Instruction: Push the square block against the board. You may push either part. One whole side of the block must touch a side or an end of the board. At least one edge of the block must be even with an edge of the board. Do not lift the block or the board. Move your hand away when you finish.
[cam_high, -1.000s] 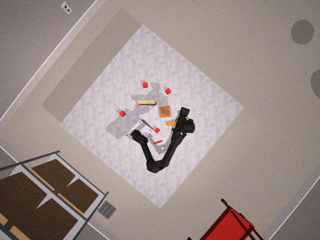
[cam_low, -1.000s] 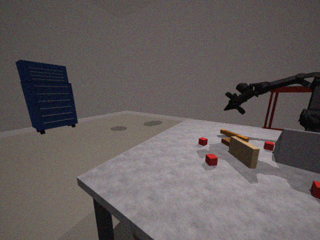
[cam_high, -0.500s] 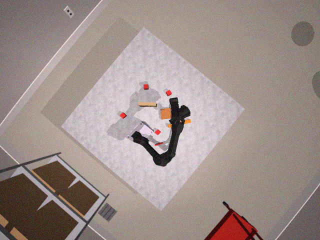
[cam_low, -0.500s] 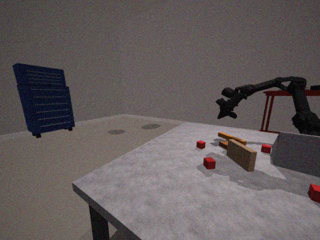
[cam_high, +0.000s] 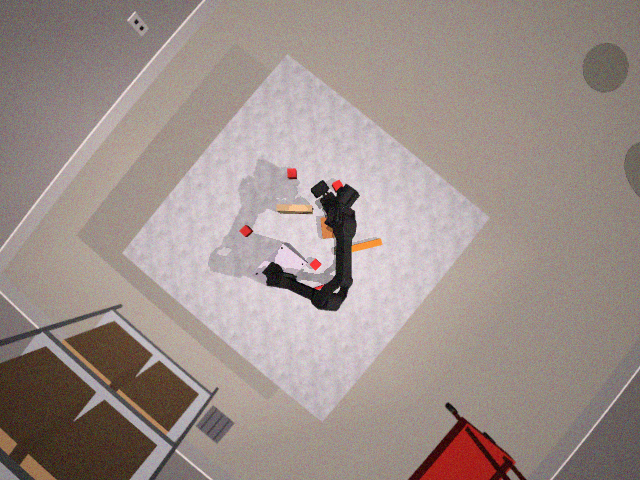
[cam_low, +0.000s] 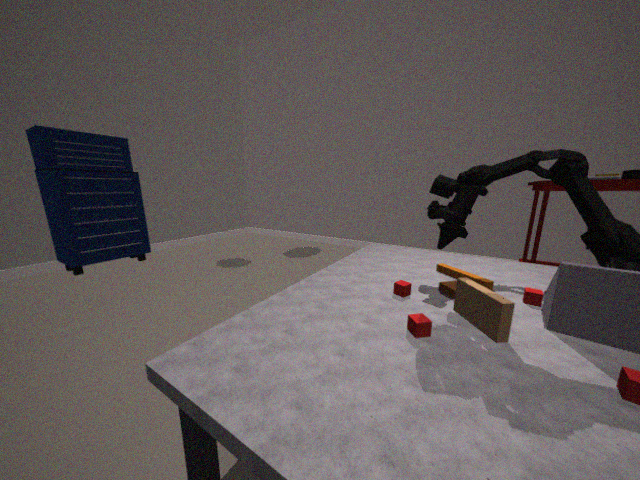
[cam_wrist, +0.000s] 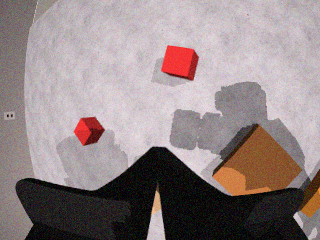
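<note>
The tan board is 120 mm behind my gripper tip, 90 mm to the left of it and 120 mm below it. The rest, counted from my gripper tip: square block 70 mm behind, 90 mm to the right, 150 mm below; then thin red strip 330 mm behind, 240 mm to the right, 160 mm below; then orange bar 50 mm behind, 250 mm to the right, 150 mm below.
</note>
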